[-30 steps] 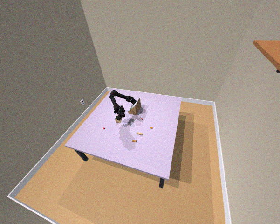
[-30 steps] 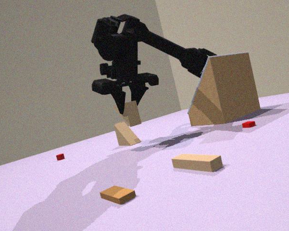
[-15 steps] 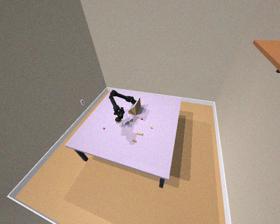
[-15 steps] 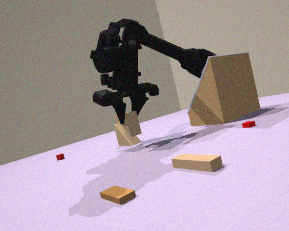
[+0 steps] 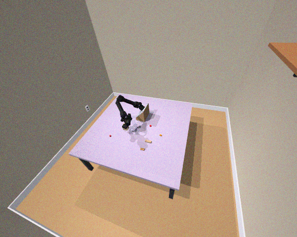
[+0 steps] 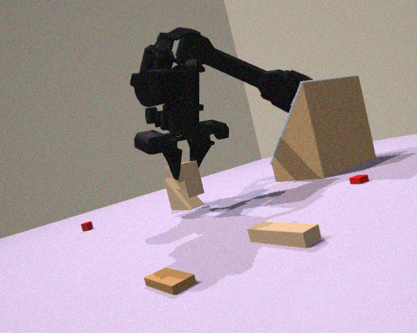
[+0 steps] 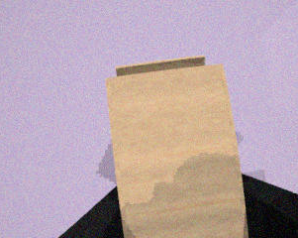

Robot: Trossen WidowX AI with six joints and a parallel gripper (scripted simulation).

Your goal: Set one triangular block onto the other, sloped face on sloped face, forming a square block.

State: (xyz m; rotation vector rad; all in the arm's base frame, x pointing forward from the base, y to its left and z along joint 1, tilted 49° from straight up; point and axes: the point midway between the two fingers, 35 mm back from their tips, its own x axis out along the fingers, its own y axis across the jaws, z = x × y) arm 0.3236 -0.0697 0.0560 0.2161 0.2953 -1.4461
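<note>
My gripper tip is 10 mm to the right of the triangular wooden block and 10 mm below it. Round my gripper tip: flat tan block 350 mm to the left, 80 mm ahead, 60 mm below; then dark flat tile 330 mm to the left, 210 mm ahead, 60 mm below; then orange cube 460 mm to the left, 60 mm below, 60 mm behind.
</note>
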